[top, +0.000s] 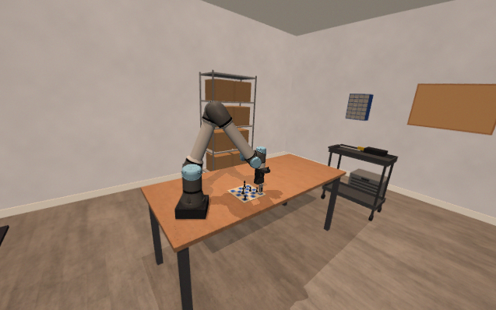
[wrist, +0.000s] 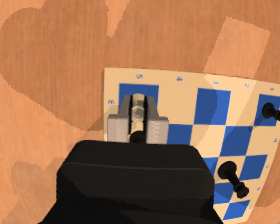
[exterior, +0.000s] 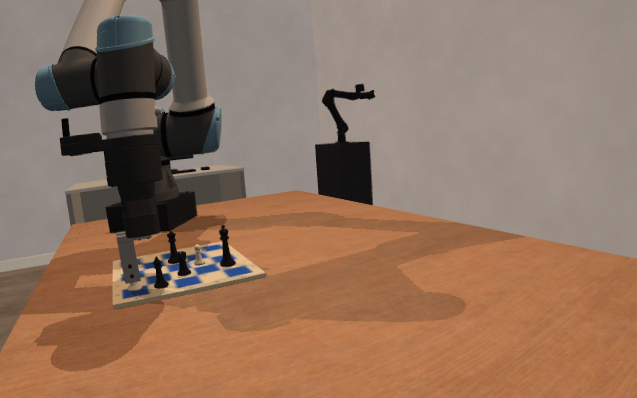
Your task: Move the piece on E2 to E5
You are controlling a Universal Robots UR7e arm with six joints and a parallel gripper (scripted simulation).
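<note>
Right now my hand is 1 cm above the white pawn. Also, from my hand: blue-and-cream chessboard (8 cm to the left, 7 cm behind, 4 cm below); then tall black chess piece (15 cm to the left, 3 cm behind).
</note>
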